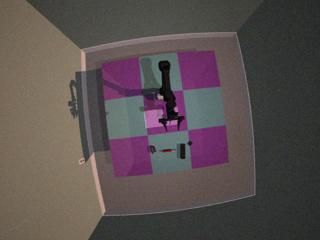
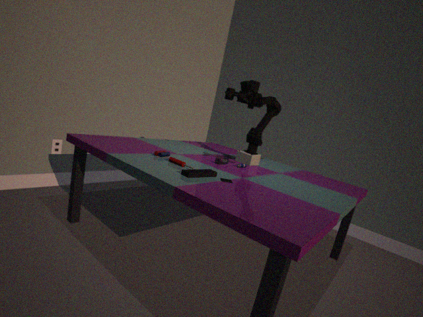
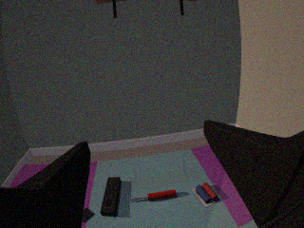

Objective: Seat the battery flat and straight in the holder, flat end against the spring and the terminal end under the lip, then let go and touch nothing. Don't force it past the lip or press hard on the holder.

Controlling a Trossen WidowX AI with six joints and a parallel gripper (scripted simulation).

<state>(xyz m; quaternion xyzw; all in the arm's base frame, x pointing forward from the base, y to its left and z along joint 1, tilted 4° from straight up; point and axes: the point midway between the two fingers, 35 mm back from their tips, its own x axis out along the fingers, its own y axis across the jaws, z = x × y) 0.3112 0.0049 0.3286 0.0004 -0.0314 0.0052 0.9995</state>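
My gripper tip is now 17 cm past the battery, 5 cm to the right of it and 37 cm above it. Round my gripper tip: small black piece (19 cm ahead, 21 cm to the left, 38 cm below); then red screwdriver (24 cm ahead, 1 cm to the right, 37 cm below).
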